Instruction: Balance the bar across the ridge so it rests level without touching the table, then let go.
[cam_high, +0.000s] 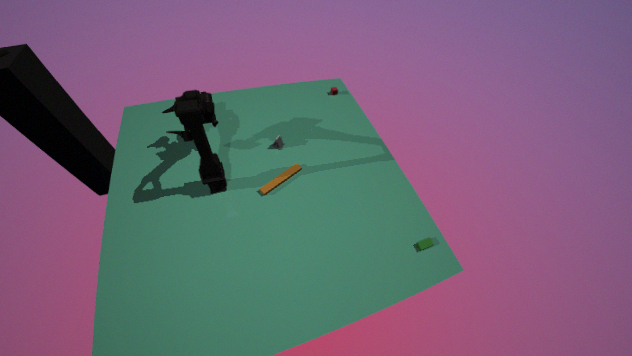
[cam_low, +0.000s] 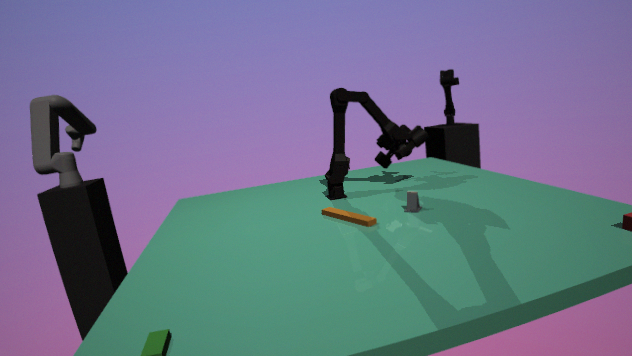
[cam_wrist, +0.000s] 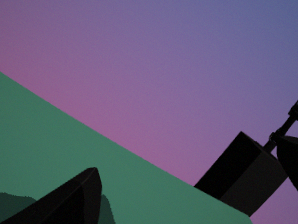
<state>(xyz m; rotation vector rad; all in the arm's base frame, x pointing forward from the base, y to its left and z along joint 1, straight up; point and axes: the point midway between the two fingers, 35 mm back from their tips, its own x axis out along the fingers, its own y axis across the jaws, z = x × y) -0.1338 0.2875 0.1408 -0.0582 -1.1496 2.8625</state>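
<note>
The bar is 44 cm ahead of my gripper tip, 33 cm to the right of it and 13 cm below it. Also, from my gripper tip: red block: 91 cm ahead, 21 cm to the left, 12 cm below; green block: 91 cm ahead, 79 cm to the right, 13 cm below.
</note>
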